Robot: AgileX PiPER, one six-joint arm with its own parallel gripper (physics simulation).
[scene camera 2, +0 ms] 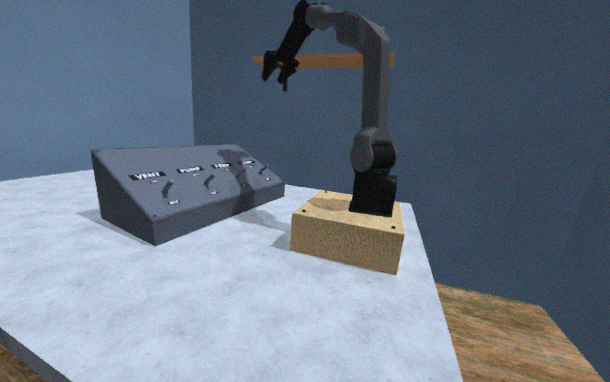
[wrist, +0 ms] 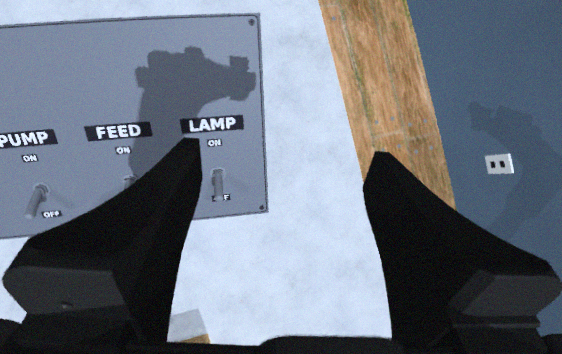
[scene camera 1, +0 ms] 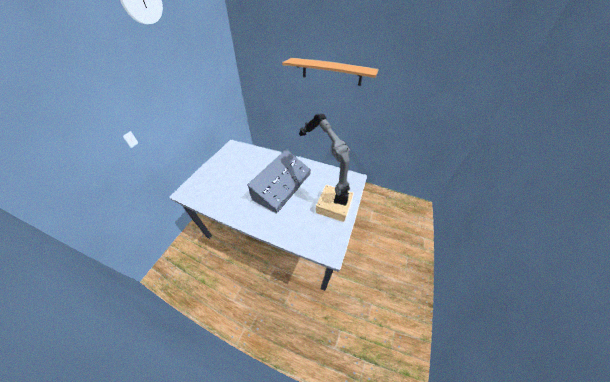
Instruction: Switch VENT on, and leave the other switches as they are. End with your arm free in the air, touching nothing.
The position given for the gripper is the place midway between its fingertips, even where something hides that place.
In view: the gripper (scene camera 2: 271, 80) and a grey sloped switch panel (scene camera 1: 269, 182).
The gripper shows as well in the wrist view (wrist: 286, 164). The grey sloped switch panel is seen too in the wrist view (wrist: 98, 102).
